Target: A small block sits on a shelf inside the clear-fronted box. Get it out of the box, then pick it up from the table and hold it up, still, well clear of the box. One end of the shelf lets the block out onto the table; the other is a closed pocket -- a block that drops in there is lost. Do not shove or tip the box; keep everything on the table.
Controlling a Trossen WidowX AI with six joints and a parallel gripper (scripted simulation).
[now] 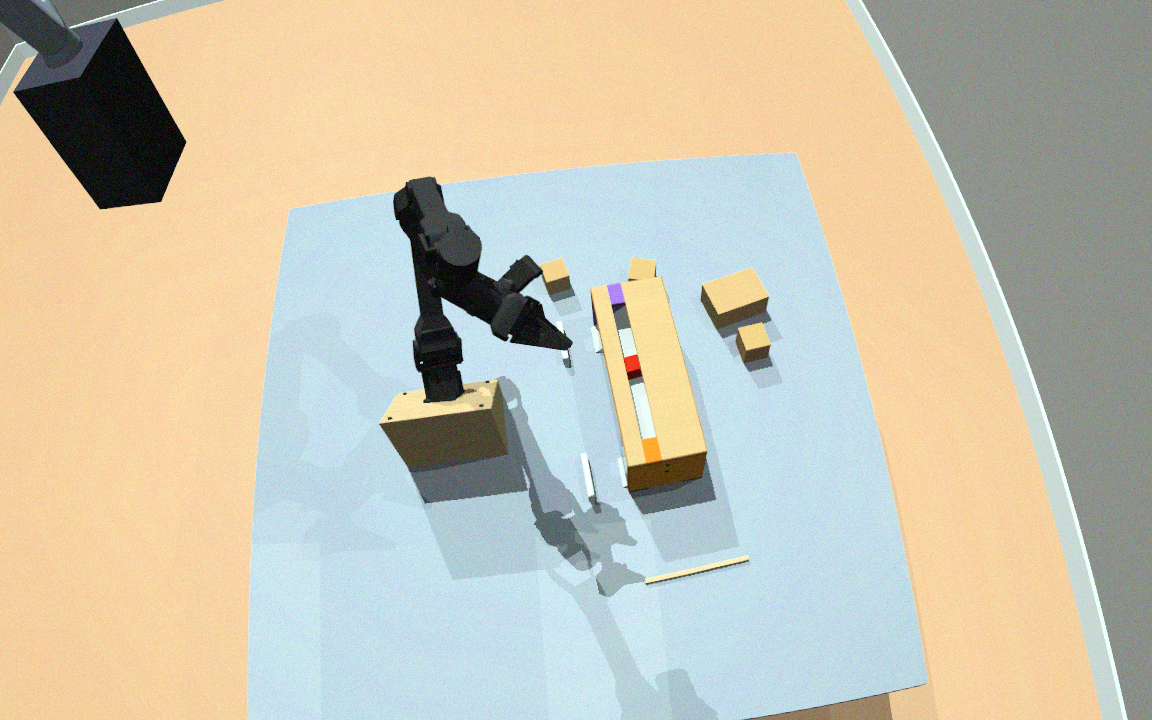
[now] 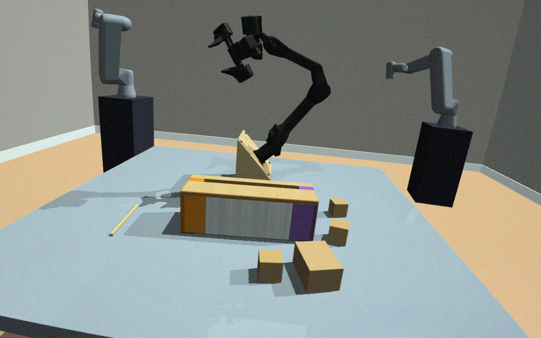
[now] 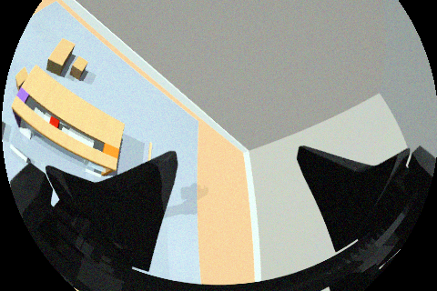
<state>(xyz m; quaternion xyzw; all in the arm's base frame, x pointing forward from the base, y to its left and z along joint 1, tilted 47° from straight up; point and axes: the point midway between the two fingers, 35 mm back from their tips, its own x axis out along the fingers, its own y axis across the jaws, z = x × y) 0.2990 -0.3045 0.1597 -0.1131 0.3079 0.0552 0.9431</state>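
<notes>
Now: the red block 8 cm ahead of my gripper tip, 19 cm to the left of it and 40 cm below it. Also, from my gripper tip: thin wooden stick 21 cm ahead, 19 cm to the right, 48 cm below.
</notes>
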